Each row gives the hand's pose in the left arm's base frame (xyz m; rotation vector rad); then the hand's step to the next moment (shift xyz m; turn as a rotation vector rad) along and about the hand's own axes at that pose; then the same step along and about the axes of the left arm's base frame.
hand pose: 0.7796 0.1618 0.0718 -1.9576 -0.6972 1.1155
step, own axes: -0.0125 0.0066 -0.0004 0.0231 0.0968 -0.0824
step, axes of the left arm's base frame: -0.0049 -0.0132 0.0005 0.0916 -0.0653 -0.0636
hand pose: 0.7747 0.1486 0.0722 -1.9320 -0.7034 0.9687
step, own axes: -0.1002 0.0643 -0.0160 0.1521 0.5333 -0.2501
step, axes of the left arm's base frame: -0.0342 -0.1143 -0.0141 0.3482 -0.2530 -0.4299
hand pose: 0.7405 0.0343 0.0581 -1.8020 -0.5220 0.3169
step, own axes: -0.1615 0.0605 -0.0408 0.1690 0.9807 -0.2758
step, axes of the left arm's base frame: -0.1090 -0.1288 -0.0542 0.4586 -0.3671 -0.8493
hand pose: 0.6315 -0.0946 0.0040 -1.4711 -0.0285 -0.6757
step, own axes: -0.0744 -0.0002 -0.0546 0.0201 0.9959 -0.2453
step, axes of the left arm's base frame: -0.0816 -0.0202 -0.0380 0.3551 -0.2803 -0.9207
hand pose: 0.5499 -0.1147 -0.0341 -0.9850 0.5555 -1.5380
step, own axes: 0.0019 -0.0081 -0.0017 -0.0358 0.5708 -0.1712
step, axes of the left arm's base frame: -0.0059 -0.0003 0.0061 0.1771 -0.1205 -0.5572
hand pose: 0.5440 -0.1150 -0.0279 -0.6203 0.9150 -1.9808
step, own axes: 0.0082 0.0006 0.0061 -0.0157 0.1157 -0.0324
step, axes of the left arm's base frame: 0.0003 -0.0094 0.0039 0.0419 -0.0181 -0.1122
